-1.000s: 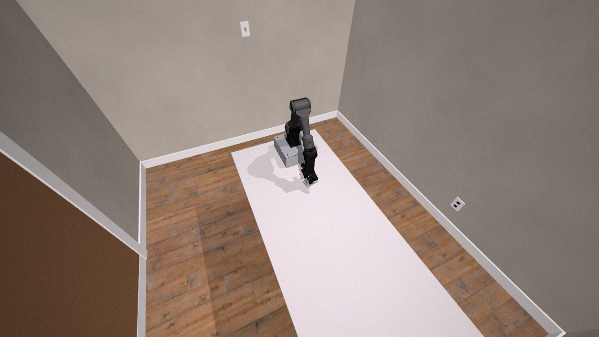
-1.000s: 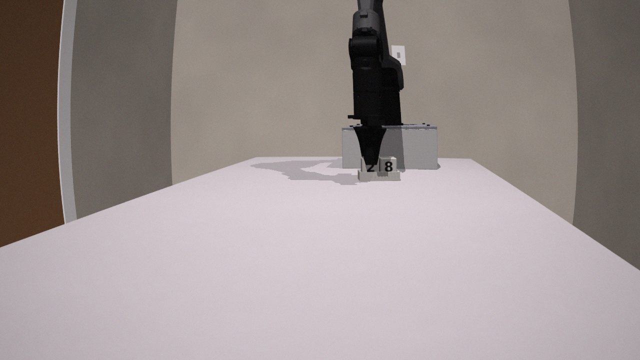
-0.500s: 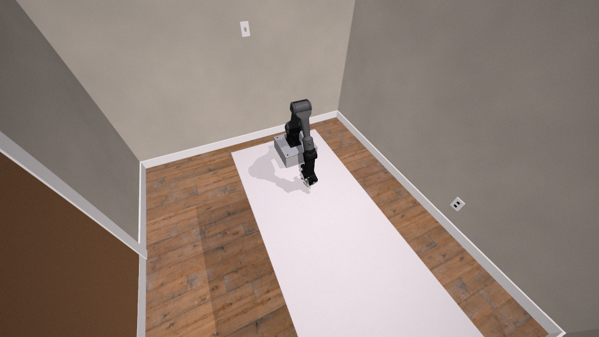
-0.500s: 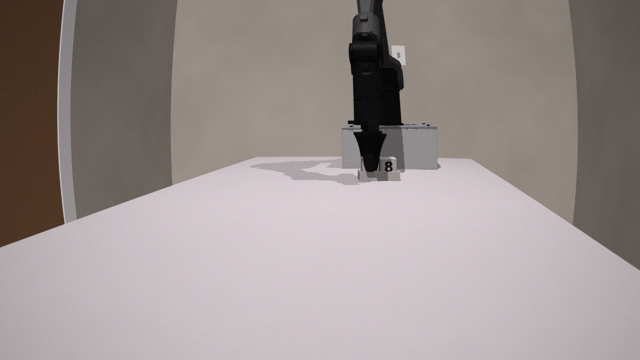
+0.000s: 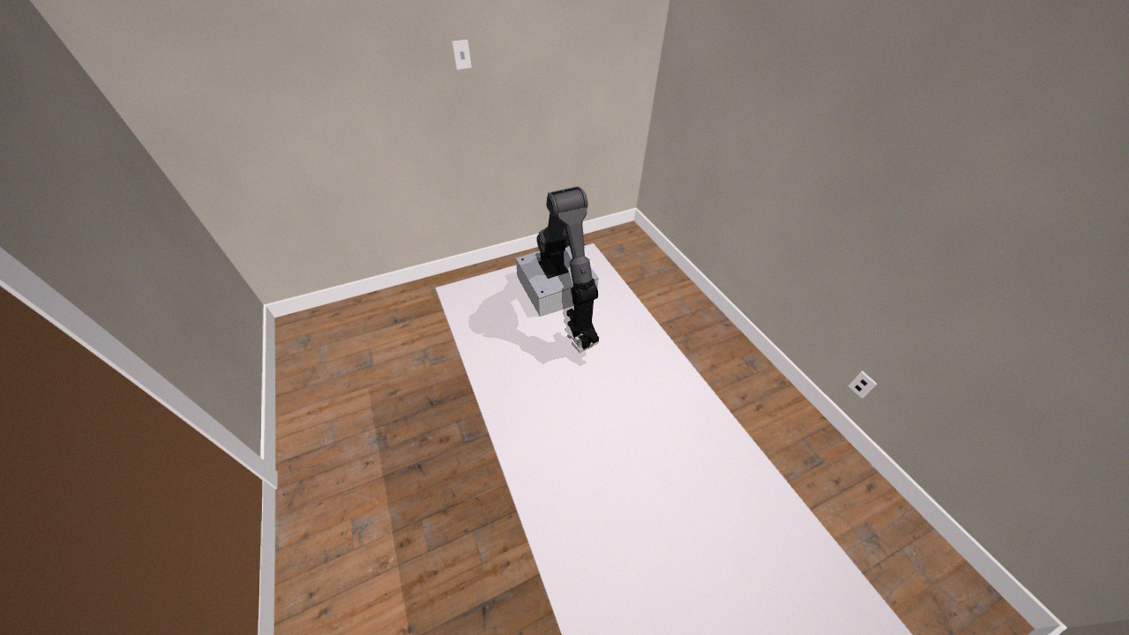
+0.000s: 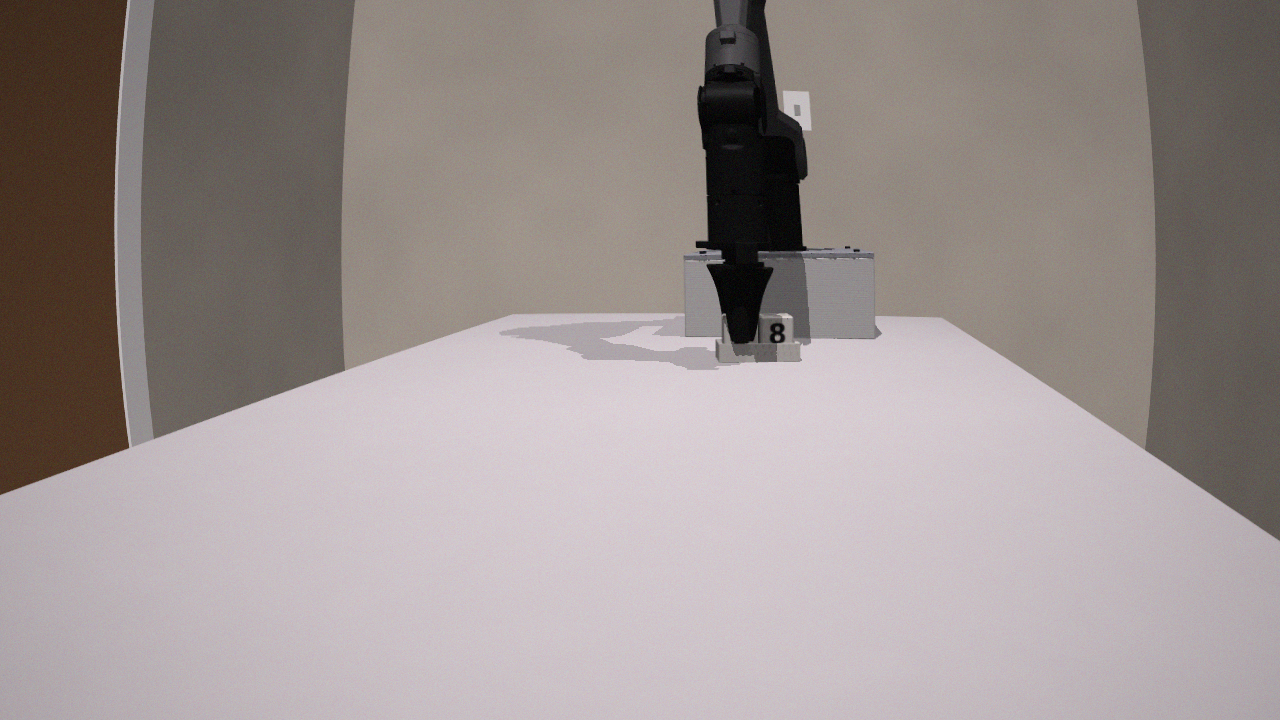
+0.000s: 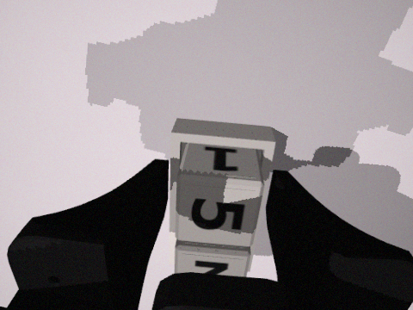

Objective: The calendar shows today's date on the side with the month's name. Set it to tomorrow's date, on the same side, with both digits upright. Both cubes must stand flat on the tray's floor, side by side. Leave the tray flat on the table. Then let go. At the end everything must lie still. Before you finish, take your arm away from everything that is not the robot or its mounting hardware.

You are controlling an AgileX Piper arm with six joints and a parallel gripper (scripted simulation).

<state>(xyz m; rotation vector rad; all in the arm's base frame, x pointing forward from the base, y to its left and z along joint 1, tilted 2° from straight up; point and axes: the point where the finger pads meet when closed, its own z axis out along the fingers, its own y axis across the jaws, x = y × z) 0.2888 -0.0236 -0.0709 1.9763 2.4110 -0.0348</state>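
Right now my hand is 2 cm to the right of the grey calendar tray and 2 cm above it.
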